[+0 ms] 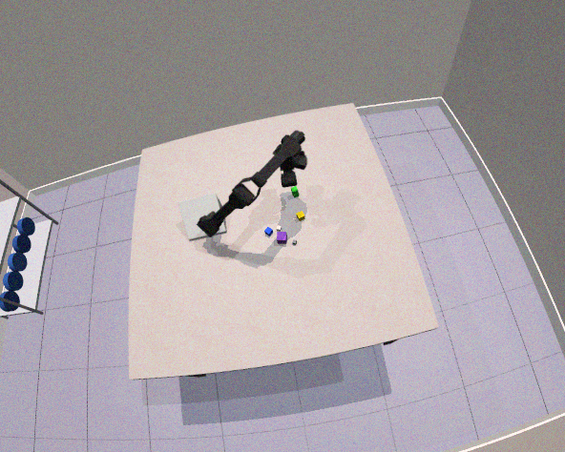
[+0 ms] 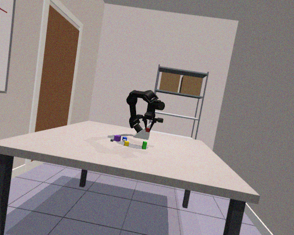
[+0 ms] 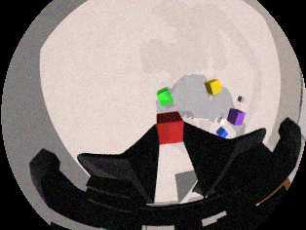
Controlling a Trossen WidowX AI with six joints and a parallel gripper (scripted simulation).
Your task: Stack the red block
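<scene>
My gripper tip is now 13 cm to the left of the yellow block and 11 cm above it. Also, from my gripper tip: blue block: 16 cm to the right, 15 cm behind, 12 cm below; then white cube: 15 cm to the right, 12 cm below, 11 cm behind; then red block: right at my gripper tip.
</scene>
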